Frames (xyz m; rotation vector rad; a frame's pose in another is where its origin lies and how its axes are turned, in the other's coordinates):
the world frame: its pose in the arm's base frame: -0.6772 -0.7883 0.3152 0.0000 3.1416 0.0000
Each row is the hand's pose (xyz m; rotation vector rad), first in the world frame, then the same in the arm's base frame.
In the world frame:
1: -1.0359 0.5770 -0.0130 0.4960 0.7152 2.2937
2: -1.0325 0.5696 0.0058 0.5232 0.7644 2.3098
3: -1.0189 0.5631 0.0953 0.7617 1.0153 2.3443
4: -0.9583 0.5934 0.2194 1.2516 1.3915 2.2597
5: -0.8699 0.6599 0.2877 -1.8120 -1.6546 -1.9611
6: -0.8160 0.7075 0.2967 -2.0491 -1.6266 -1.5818
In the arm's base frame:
1: 0.3587 -0.2113 0.3282 -2.3665 -0.9072 0.5118
2: 0.3553 -0.2187 0.3094 -2.3442 -0.8552 0.5310
3: 0.3417 -0.2252 0.2199 -2.1925 -0.6045 0.7124
4: 0.2811 -0.1949 0.0958 -1.8757 -0.2536 1.0389
5: 0.1927 -0.1284 0.0275 -1.4925 0.0005 1.3790
6: 0.1388 -0.0808 0.0185 -1.2332 0.1006 1.5976

